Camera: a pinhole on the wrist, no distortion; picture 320 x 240 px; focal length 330.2 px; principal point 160.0 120.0 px. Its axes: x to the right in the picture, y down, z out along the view. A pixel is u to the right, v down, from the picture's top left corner.
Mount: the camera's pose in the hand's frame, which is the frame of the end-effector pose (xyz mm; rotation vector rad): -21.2 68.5 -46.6 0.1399 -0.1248 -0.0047
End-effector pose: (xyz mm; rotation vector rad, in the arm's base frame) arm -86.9 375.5 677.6 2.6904 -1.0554 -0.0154
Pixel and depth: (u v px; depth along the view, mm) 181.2 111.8 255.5
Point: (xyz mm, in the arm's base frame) -152.4 334.5 481.8
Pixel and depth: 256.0 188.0 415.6
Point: -154.4 189.3 327.2
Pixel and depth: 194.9 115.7 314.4
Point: -147.4 318.9 422.7
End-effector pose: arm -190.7 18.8 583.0 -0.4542 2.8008 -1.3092
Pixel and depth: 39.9 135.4 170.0
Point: -89.4 -6.2 457.7
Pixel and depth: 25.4 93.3 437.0
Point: 105.7 -195.1 343.9
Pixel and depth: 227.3 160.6 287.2
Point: -173.7 -128.8 375.0
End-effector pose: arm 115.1 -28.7 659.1 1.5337 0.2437 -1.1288
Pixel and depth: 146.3 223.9 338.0
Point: 10.1 -291.1 836.3
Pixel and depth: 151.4 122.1 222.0
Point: 26.6 -164.0 746.3
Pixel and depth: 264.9 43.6 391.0
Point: -84.2 -316.0 610.2
